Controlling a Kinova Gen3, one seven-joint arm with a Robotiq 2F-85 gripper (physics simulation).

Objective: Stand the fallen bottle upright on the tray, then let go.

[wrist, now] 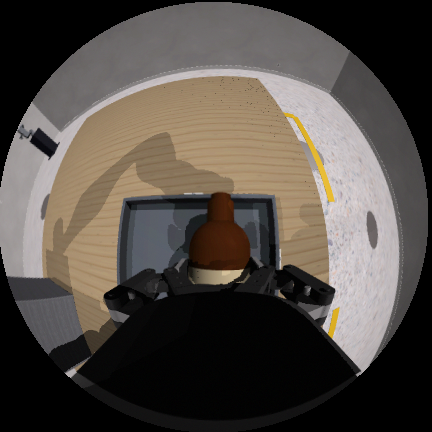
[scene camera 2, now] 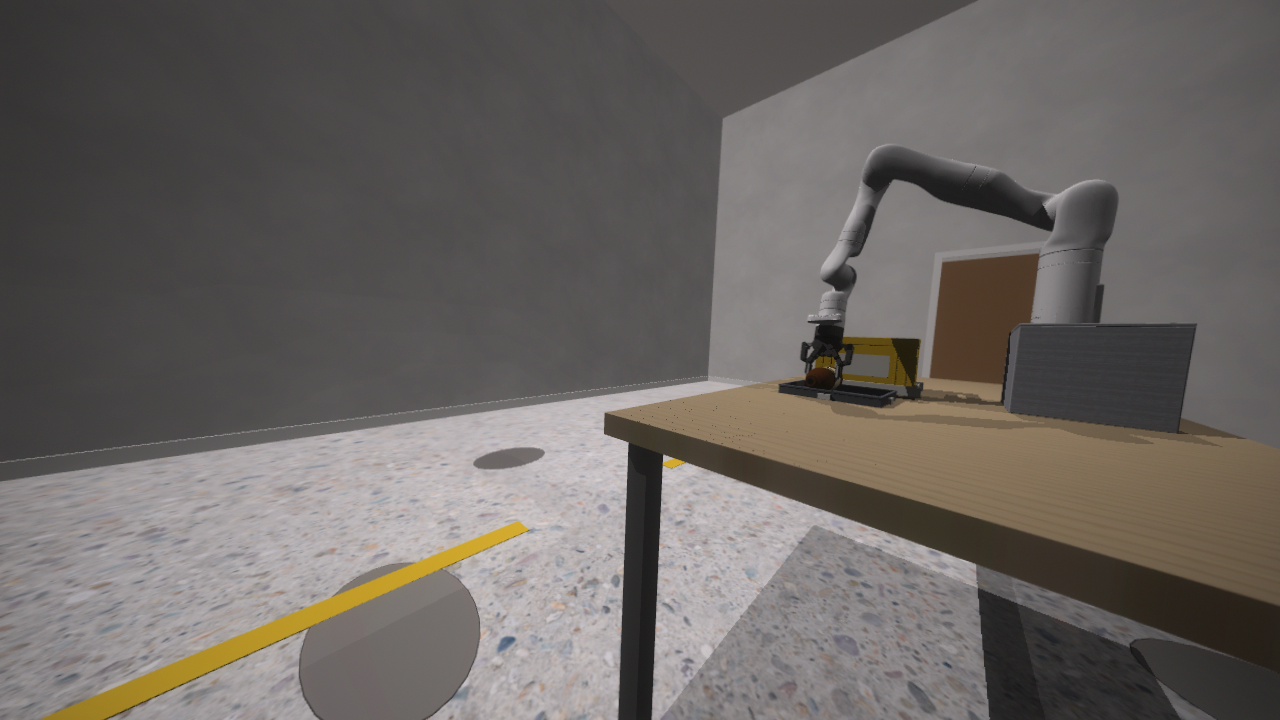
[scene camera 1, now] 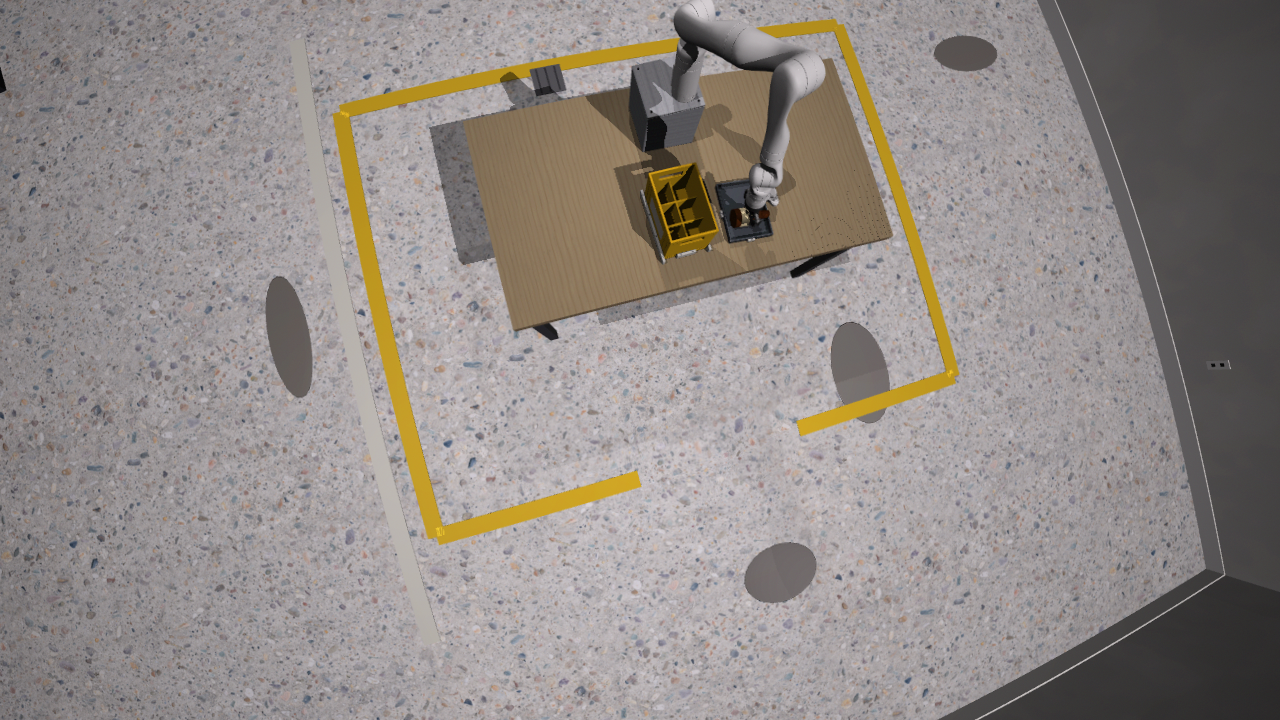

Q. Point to a brown bottle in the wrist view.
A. At 219,250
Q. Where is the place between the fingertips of the gripper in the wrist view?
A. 218,265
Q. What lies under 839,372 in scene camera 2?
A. The gripper.
